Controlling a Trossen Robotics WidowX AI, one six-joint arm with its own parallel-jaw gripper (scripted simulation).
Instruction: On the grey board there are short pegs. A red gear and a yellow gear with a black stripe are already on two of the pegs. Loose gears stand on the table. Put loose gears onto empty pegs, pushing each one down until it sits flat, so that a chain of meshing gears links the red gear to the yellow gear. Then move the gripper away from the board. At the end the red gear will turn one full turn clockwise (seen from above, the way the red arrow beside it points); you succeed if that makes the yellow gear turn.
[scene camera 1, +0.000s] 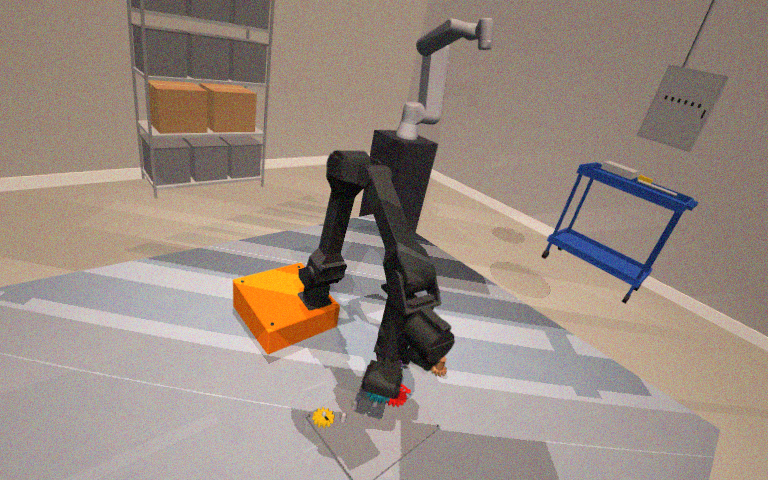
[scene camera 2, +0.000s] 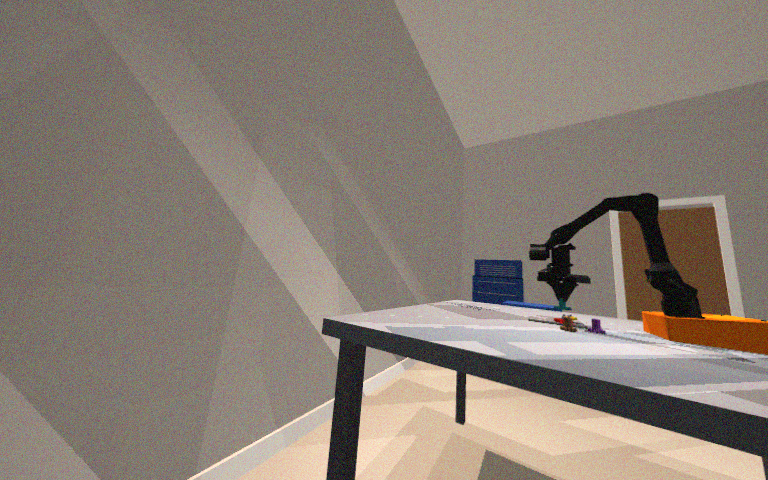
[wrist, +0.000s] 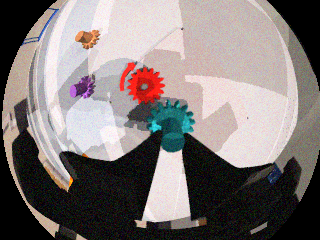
My gripper (scene camera 1: 381, 383) carries a teal gear (wrist: 174, 121). Also in view: a red gear (wrist: 153, 82).
My gripper also shows in scene camera 2 (scene camera 2: 562, 301) and in the wrist view (wrist: 172, 135).
